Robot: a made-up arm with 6 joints.
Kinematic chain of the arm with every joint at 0, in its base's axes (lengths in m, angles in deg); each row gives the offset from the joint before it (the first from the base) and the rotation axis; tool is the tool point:
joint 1: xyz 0 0 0.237 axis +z
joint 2: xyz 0 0 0 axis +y
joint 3: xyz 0 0 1.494 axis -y
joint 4: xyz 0 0 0 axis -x
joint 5: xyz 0.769 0 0 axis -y
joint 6: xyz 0 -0.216 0 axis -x
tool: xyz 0 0 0
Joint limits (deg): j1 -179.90..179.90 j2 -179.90..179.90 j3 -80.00..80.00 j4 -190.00..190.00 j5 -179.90..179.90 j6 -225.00..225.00
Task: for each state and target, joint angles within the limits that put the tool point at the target. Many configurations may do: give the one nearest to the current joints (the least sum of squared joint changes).
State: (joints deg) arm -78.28 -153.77 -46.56 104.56 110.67 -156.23
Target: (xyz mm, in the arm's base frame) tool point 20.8 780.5 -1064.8
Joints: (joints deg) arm -87.21 -179.79 -28.88 105.77 110.67 -156.23
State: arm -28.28 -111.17 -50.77 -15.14 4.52 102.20
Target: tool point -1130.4 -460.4 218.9
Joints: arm 12.10 -121.69 -34.30 -9.18 4.52 102.20
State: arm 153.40 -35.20 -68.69 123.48 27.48 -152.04
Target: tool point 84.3 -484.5 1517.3
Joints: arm 116.87 -51.67 -36.75 131.73 27.48 -152.04
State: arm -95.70 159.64 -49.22 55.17 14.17 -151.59
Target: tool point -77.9 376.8 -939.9
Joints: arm -96.74 165.37 -47.60 55.75 14.17 -151.59
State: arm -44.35 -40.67 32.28 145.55 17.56 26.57
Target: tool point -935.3 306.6 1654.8
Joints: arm -7.08 -61.13 -5.05 151.06 17.56 26.57
